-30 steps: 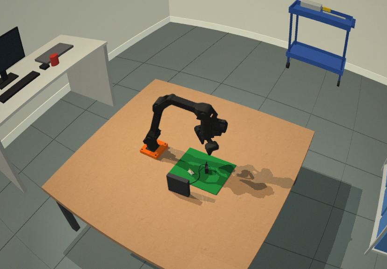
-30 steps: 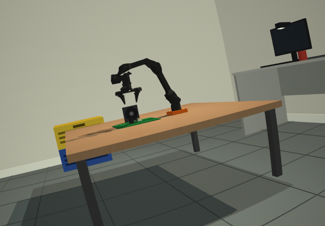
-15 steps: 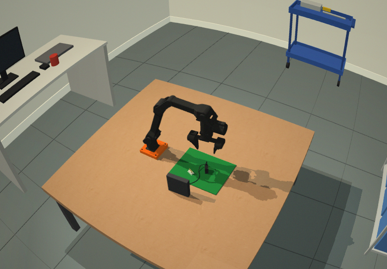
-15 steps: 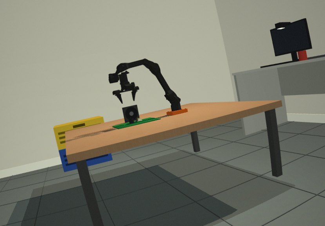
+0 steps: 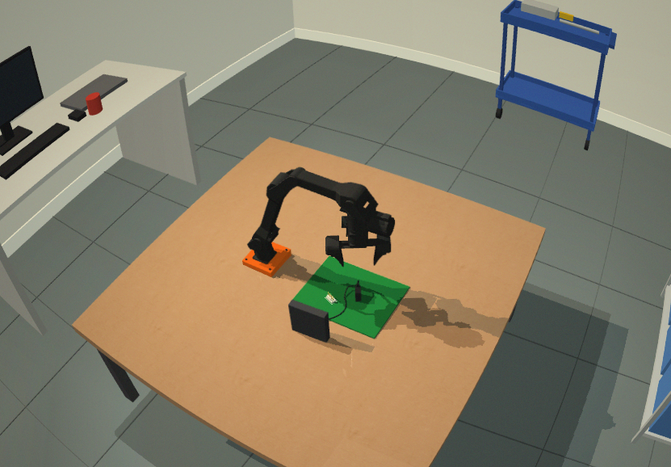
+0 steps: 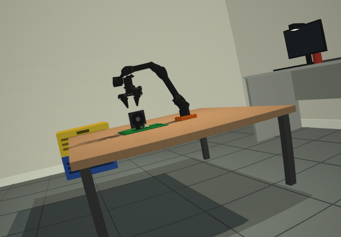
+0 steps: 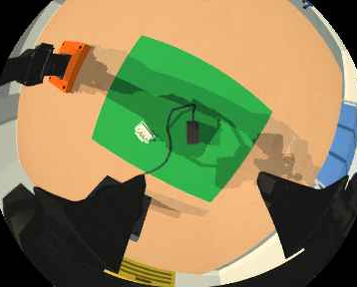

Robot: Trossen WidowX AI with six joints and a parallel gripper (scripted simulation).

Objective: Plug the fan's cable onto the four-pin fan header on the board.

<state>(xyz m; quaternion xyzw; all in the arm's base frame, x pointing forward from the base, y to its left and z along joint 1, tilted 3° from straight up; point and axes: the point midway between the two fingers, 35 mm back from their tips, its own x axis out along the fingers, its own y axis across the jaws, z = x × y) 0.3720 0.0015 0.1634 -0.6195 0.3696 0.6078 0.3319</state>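
The black fan plug lies 140 mm below my gripper tip, 10 mm to the left of it and 10 mm behind it. Also, from my gripper tip: white four-pin fan header 160 mm below, 80 mm behind, 40 mm to the right; green board 170 mm below, 30 mm behind, 10 mm to the left; black fan 180 mm to the right, 100 mm below, 60 mm behind.
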